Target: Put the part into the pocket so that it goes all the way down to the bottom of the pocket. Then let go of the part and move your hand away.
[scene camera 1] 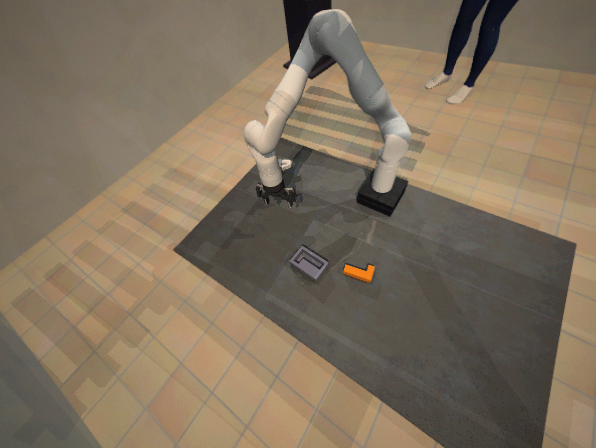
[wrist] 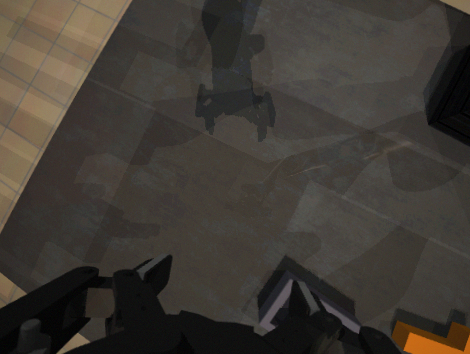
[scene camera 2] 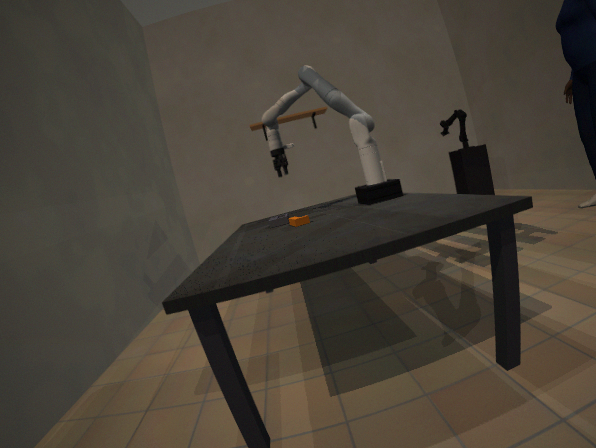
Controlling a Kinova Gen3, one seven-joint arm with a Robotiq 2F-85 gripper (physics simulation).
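Where they show: gripper, fingertip midpoint: (scene camera 1: 279, 204) (wrist: 229, 281) (scene camera 2: 283, 175); arm's base, link origin: (scene camera 1: 381, 184) (scene camera 2: 376, 183).
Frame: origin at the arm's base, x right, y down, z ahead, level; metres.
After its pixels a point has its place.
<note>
The orange L-shaped part (scene camera 1: 358, 273) {z 0.393, x -0.179, y 0.049 m} (scene camera 2: 299, 221) {z 0.366, x -0.224, y 0.062 m} (wrist: 434, 343) {z 0.384, x -0.156, y 0.049 m} lies flat on the table, outside the pocket and apart from the block. The grey-purple block with the pocket (scene camera 1: 303, 272) {z 0.535, x -0.009, y 0.061 m} (scene camera 2: 279, 217) {z 0.499, x 0.057, y 0.052 m} (wrist: 276, 302) {z 0.498, x 0.068, y 0.043 m} sits beside it, to its left in scene camera 1. The recess in its top holds no part. My gripper (scene camera 1: 279, 203) {z 0.445, x 0.183, y -0.150 m} (scene camera 2: 283, 174) {z 0.445, x 0.183, y -0.150 m} (wrist: 229, 281) {z 0.445, x 0.183, y -0.150 m} is open and empty, pointing down high above the table, away from both objects. In the wrist view one finger hides some of the block, and the part is cut off at the lower right.
The dark table (scene camera 1: 450, 350) {z 0.393, x -0.562, y 0.080 m} (scene camera 2: 300, 260) {z 0.309, x -0.758, y 0.079 m} (wrist: 200, 200) {z 0.465, x 0.271, y 0.079 m} bears the arm's black base (scene camera 1: 382, 195) {z 0.048, x -0.038, y 0.001 m} (scene camera 2: 379, 191) {z 0.011, x -0.098, y 0.033 m} (wrist: 455, 100) {z 0.071, x 0.061, y 0.041 m}. A wall shelf (scene camera 2: 295, 117) is behind the arm. A pedestal (scene camera 2: 471, 170) with a small dark arm and a standing person (scene camera 1: 480, 40) (scene camera 2: 580, 65) are beyond the table.
</note>
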